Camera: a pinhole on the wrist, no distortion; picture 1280 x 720 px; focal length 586.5 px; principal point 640.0 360.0 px. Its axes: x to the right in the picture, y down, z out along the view. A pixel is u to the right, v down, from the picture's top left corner.
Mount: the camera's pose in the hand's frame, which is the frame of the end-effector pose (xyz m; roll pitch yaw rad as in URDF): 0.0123 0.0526 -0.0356 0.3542 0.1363 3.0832
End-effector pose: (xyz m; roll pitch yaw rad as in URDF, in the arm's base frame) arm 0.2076 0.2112 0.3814 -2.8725 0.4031 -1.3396
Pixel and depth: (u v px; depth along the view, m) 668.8 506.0 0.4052
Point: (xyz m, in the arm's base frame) 0.1599 0.4135 0.0495
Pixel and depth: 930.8 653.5 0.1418
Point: 0.1709 0.3253 0.3043
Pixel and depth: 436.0 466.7 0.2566
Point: 0.1707 0.2378 0.1266
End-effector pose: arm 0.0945 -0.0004 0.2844 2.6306 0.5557 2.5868
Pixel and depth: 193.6 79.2 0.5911
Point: 0.2190 0.7101 -0.0849
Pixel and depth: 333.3 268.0 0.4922
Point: 0.2814 0.4226 -0.0336
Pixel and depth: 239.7 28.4 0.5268
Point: 0.2266 0.6573 0.0135
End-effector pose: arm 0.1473 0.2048 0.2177 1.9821 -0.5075 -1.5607
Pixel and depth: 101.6 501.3 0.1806
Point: -0.0333 0.0662 0.2856
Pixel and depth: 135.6 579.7 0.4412
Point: -0.3044 -0.1619 0.2322
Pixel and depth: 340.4 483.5 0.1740
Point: -0.0201 0.1391 0.2628
